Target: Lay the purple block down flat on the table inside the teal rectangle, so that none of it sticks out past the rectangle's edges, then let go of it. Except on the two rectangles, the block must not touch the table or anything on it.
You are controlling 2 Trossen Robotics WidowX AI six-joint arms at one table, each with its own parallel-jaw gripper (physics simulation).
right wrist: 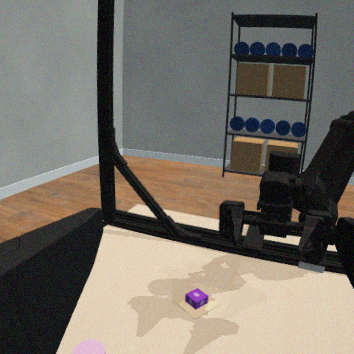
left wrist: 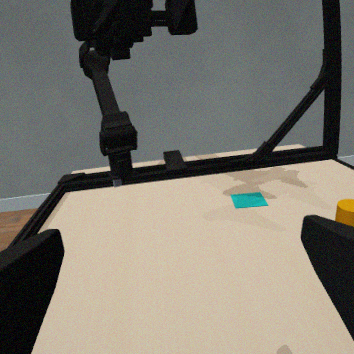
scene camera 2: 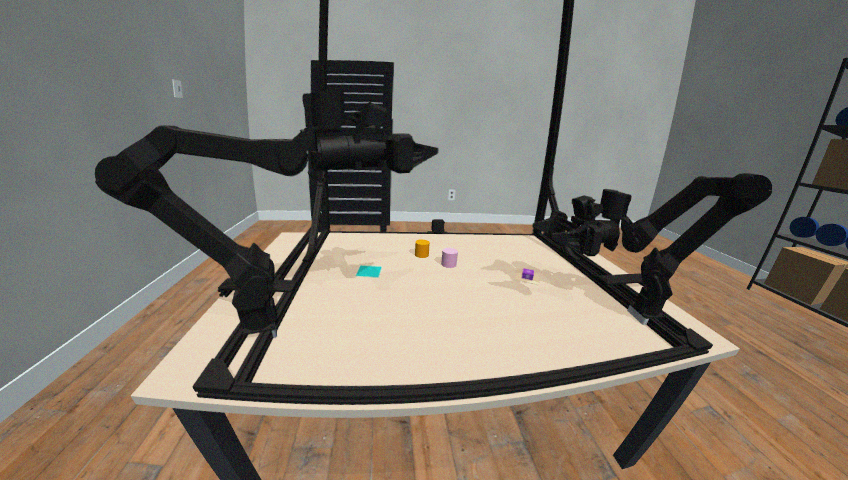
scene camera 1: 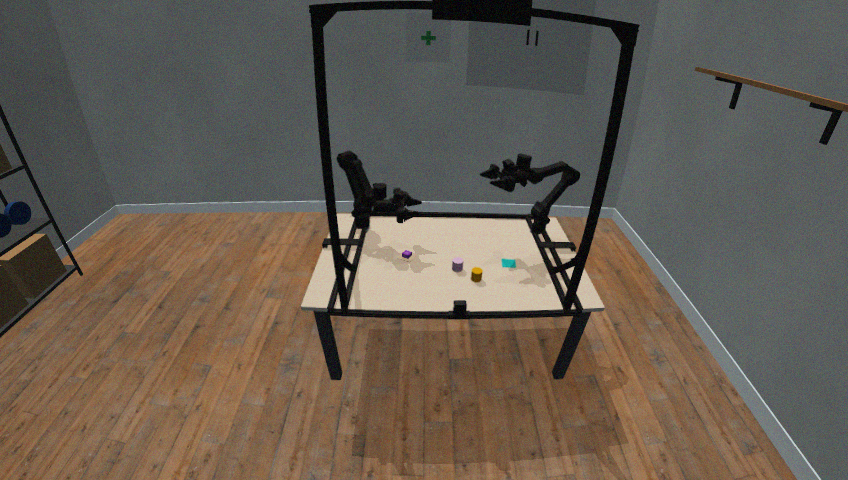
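Seen in the pictures: left gripper, between the fingertips: (right wrist: pixel 266 248) (left wrist: pixel 183 235) (scene camera 2: pixel 541 230) (scene camera 1: pixel 421 207); right gripper, between the fingertips: (right wrist: pixel 222 225) (scene camera 2: pixel 426 148) (scene camera 1: pixel 485 178); left arm's base, origin of its link: (right wrist: pixel 312 257) (scene camera 2: pixel 646 310) (scene camera 1: pixel 362 225); right arm's base, origin of its link: (left wrist: pixel 122 173) (scene camera 2: pixel 258 322) (scene camera 1: pixel 538 230).
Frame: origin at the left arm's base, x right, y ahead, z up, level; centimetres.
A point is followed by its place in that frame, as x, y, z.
The purple block (scene camera 1: pixel 407 253) {21.6, 25.9, 0.0} (scene camera 2: pixel 527 274) {19.6, 26.4, -0.2} (right wrist: pixel 196 298) {20.5, 26.7, 0.0} lies flat on a pale yellow rectangle (right wrist: pixel 194 313) {19.8, 28.8, -1.8}. The teal rectangle (scene camera 1: pixel 508 262) {20.8, 71.3, -1.8} (scene camera 2: pixel 368 271) {21.0, 71.5, -1.8} (left wrist: pixel 249 200) {21.5, 70.7, -1.8} lies flat, with nothing on it. My left gripper (scene camera 1: pixel 411 210) {9.1, 30.5, 16.6} (left wrist: pixel 183 235) {9.1, 30.5, 16.6} is open and empty, low above the table, behind the block in scene camera 1; the block does not show in the left wrist view. My right gripper (scene camera 1: pixel 487 179) {8.1, 57.8, 32.5} (scene camera 2: pixel 436 151) {8.1, 57.8, 32.5} is open and empty, high above the table.
A pink cylinder (scene camera 1: pixel 457 264) {30.2, 48.1, 2.2} (scene camera 2: pixel 449 258) {25.6, 48.6, 1.2} (right wrist: pixel 90 347) {28.1, 47.6, 2.7} and an orange cylinder (scene camera 1: pixel 476 274) {36.3, 56.1, 2.2} (scene camera 2: pixel 421 248) {31.9, 56.7, 1.3} (left wrist: pixel 346 212) {32.3, 54.9, 2.2} stand between the block and the teal rectangle. A black frame (scene camera 1: pixel 321 118) {60.0, 6.9, 70.4} (scene camera 2: pixel 556 89) {58.9, 7.9, 57.5} rises around the table (scene camera 1: pixel 416 297) {48.3, 33.0, -1.9} (scene camera 2: pixel 416 333) {-4.1, 58.1, -1.9}.
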